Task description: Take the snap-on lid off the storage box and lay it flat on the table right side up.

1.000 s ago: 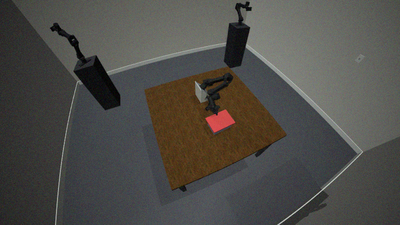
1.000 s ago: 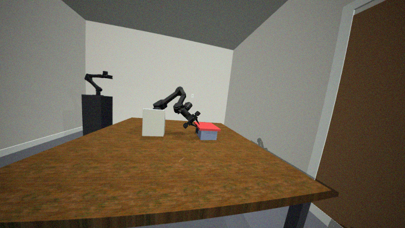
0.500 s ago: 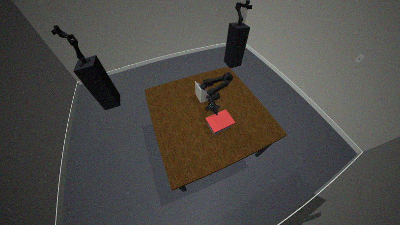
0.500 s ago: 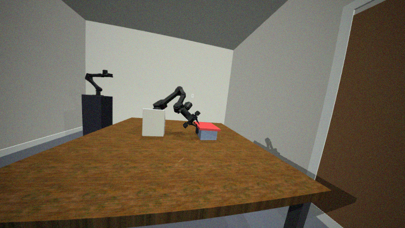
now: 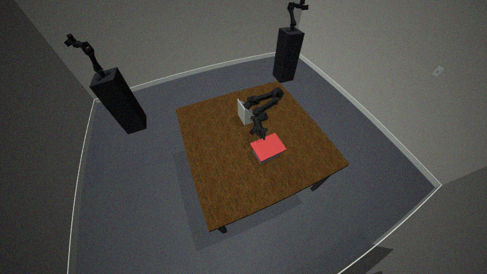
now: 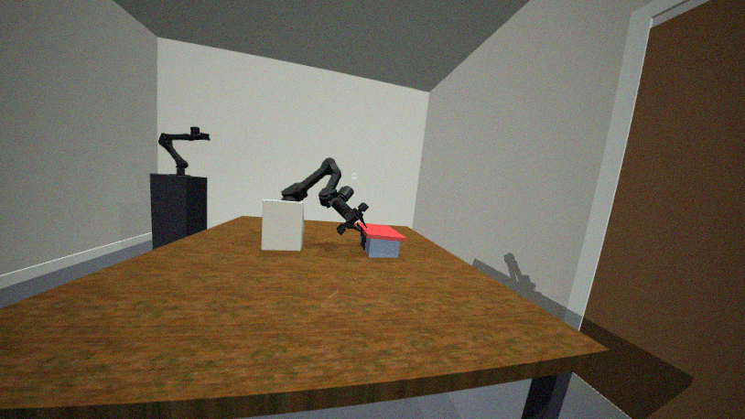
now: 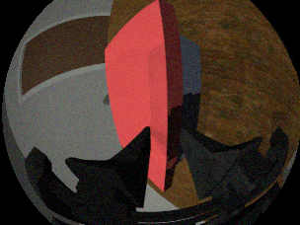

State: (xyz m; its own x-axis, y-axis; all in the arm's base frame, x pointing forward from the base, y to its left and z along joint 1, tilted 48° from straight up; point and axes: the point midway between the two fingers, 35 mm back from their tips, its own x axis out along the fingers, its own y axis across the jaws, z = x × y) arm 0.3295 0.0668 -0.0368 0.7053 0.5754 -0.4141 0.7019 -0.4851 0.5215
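Now: the lid 80 mm ahead of my gripper tip and 10 mm to the left of it. From my gripper tip the other things lie so: storage box (80 mm ahead, 10 mm to the left, 50 mm below).
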